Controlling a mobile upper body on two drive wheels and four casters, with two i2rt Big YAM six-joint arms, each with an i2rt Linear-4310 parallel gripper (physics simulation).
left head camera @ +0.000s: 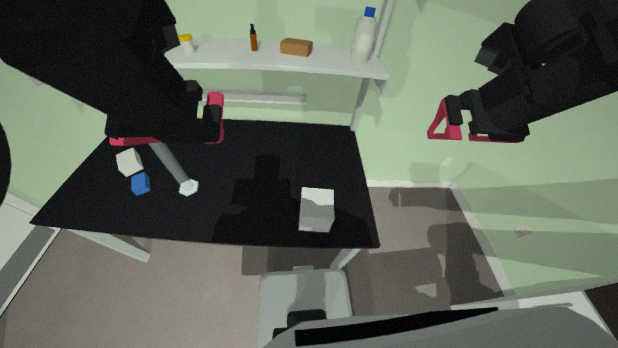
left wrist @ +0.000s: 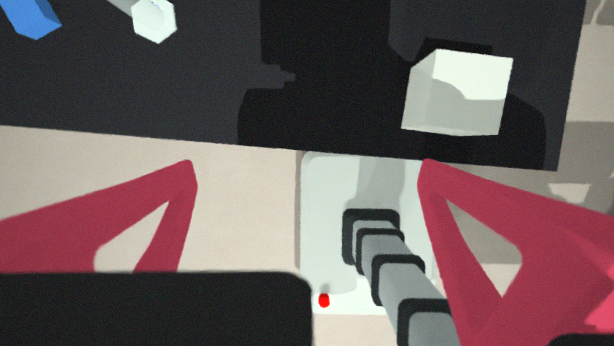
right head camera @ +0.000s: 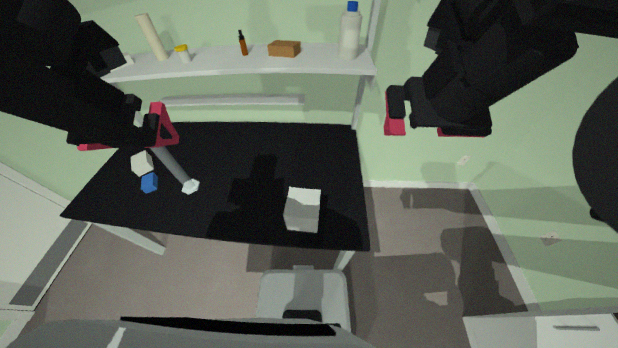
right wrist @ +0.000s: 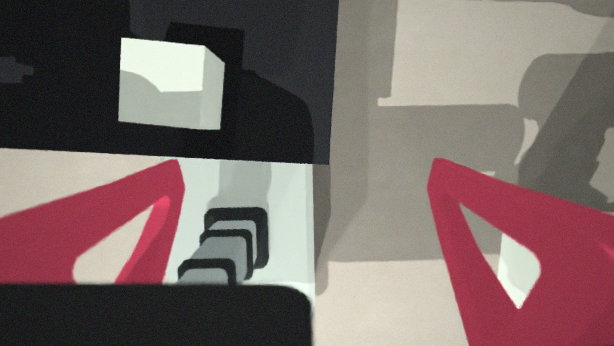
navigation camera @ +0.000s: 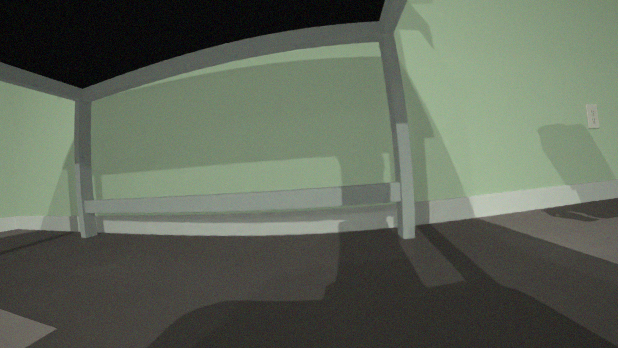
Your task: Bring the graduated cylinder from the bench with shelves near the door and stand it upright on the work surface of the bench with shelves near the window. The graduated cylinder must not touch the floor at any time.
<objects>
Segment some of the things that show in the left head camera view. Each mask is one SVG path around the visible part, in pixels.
My left gripper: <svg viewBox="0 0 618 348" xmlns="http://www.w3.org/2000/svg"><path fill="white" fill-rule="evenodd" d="M91 106L107 114L104 133L110 137L109 143L113 146L157 142L218 144L224 140L222 123L224 95L221 92L207 93L207 103L203 108L202 124L200 125L197 111L198 102L202 101L203 89L196 80L183 80L180 105L177 106L145 78L144 65L137 57L139 65L138 76L129 92L112 104L101 107Z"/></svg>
My right gripper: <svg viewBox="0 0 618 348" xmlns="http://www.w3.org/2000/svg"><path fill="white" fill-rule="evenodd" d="M556 113L551 113L544 107L538 106L535 101L529 102L528 97L533 94L531 86L528 86L530 84L531 72L524 77L523 92L487 110L483 109L479 90L470 89L459 96L446 96L440 102L435 119L427 131L428 139L462 140L460 125L463 124L461 110L470 110L472 121L468 122L470 130L468 134L469 141L519 143L524 141L525 136L530 135L529 123ZM446 117L447 127L445 128L445 133L434 133L434 130Z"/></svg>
A graduated cylinder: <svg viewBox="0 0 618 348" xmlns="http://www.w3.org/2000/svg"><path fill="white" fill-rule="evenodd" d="M148 143L180 184L179 193L189 196L197 192L199 182L189 179L166 143Z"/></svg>
</objects>
